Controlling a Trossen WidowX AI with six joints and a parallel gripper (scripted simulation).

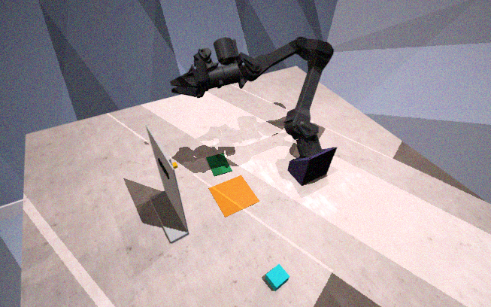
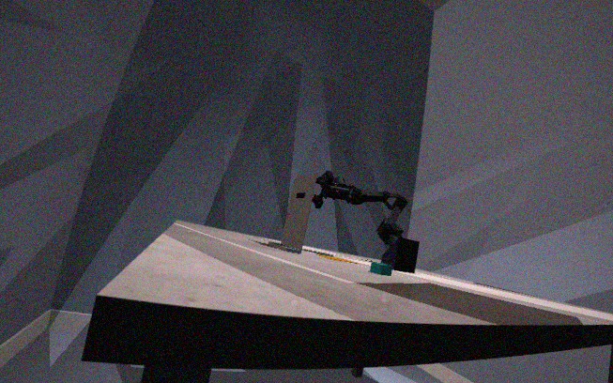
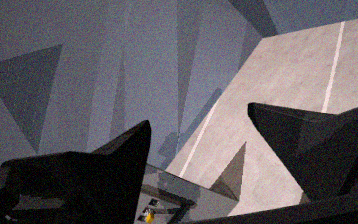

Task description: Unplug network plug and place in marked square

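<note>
My gripper tip is 230 mm to the right of the network plug, 80 mm above it and 70 mm short of it. Round my gripper tip: grey panel (230 mm to the left, 150 mm below, 90 mm ahead); orange square (270 mm below, 240 mm to the left, 90 mm behind).
</note>
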